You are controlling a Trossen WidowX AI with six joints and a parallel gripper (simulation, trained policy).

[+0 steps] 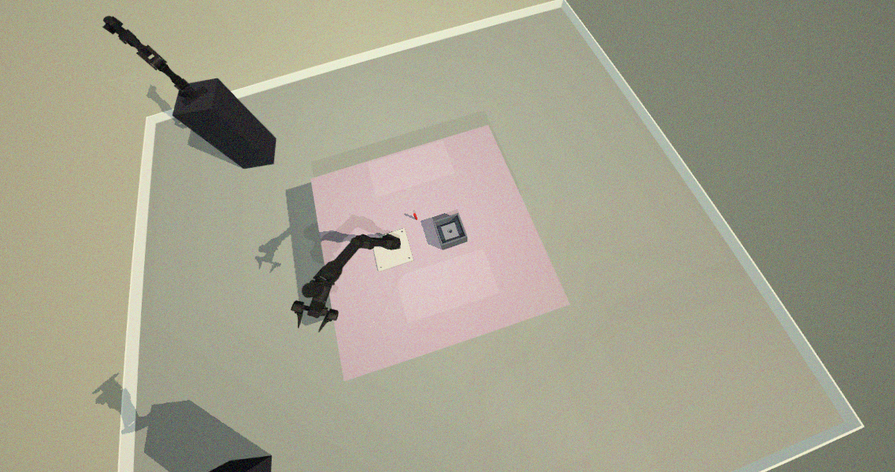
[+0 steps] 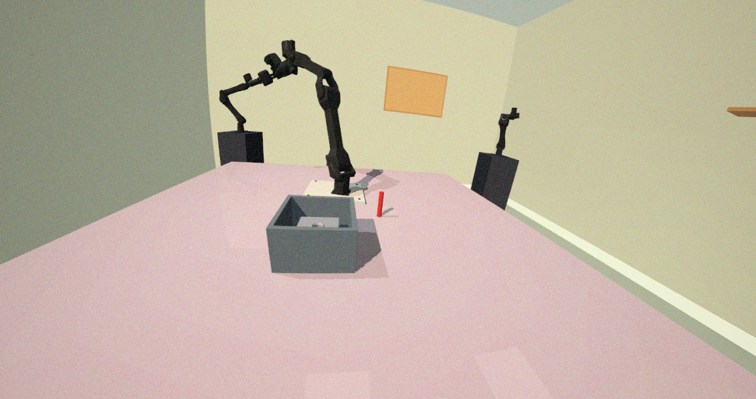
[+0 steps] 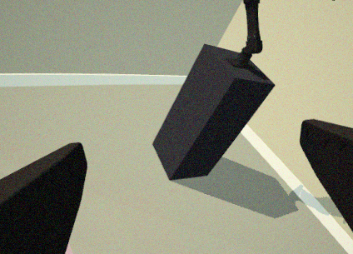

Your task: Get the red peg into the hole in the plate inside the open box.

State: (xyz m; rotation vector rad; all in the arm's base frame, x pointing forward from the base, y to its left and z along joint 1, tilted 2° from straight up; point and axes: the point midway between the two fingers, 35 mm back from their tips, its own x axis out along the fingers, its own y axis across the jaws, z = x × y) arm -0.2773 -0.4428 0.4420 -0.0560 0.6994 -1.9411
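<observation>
Right now my gripper tip is 610 mm to the right of the red peg, 450 mm short of it and 410 mm above it. Round my gripper tip: grey box: 650 mm ahead, 470 mm to the left, 420 mm below; plate: 650 mm ahead, 470 mm to the left, 400 mm below.
</observation>
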